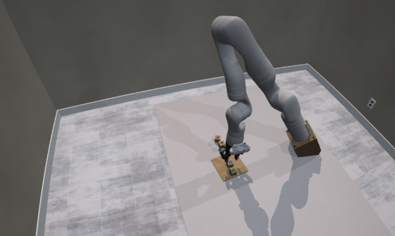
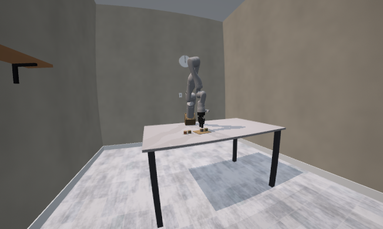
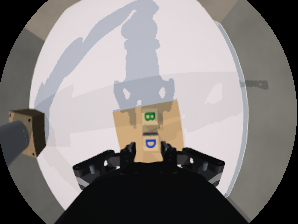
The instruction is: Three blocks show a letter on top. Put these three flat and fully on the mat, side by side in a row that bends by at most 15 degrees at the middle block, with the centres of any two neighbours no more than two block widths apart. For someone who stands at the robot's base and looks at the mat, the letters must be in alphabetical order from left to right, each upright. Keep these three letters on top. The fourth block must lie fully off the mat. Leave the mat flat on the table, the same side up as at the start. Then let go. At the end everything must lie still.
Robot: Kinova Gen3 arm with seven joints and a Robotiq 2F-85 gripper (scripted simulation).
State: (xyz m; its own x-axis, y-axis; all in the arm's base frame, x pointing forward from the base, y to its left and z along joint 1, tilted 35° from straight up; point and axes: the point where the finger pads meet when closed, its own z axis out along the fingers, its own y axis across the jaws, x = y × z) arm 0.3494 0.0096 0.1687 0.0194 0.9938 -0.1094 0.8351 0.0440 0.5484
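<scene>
Right now my hand is 6 cm above the tan mat. Round my hand: block (13 cm to the right, 5 cm below).
</scene>
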